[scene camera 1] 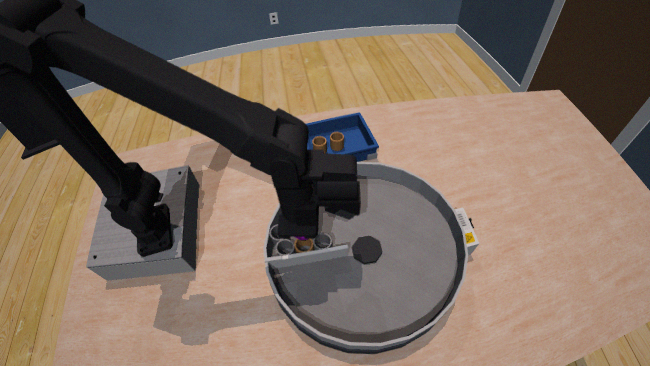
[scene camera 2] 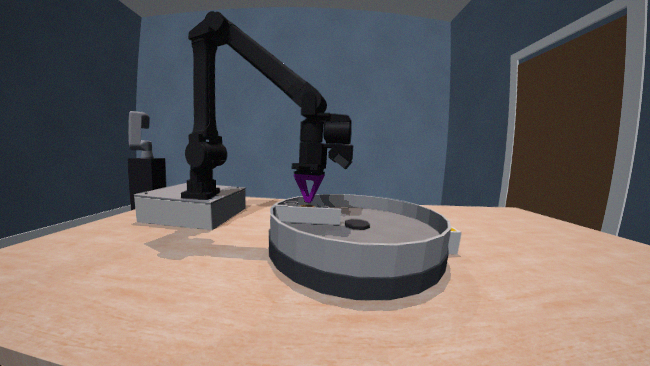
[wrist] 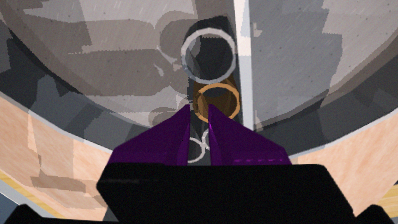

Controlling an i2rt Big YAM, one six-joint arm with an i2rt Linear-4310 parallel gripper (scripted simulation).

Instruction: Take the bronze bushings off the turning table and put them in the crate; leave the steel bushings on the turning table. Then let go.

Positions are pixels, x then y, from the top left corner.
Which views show the gripper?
Scene camera 1, scene camera 2 and the wrist view: all of them.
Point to a grey turning table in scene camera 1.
402, 261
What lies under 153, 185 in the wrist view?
The gripper.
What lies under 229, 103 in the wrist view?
A bronze bushing.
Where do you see a grey turning table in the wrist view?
At 128, 65
